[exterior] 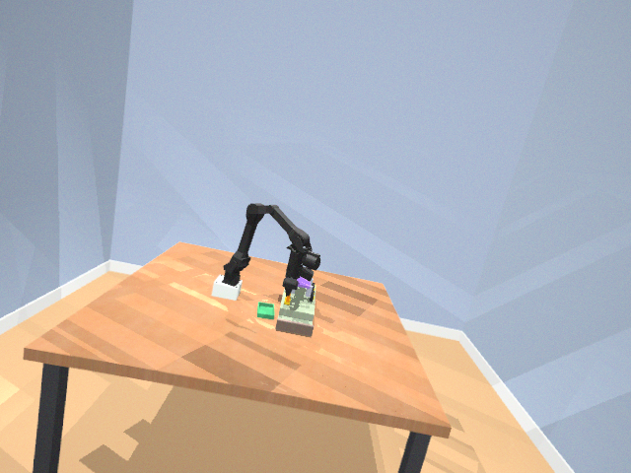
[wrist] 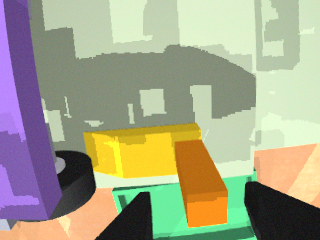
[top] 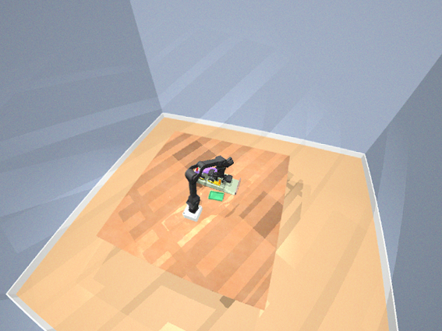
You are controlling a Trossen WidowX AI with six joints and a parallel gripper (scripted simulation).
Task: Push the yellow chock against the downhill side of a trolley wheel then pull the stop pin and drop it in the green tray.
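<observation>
The yellow chock is 30 mm below my gripper tip and 20 mm to the left of it. Also, from my gripper tip: trolley (120 mm to the left, 30 mm ahead); then ramp (120 mm to the left, 60 mm below, 30 mm ahead); then green tray (120 mm below, 80 mm behind, 10 mm to the right).
</observation>
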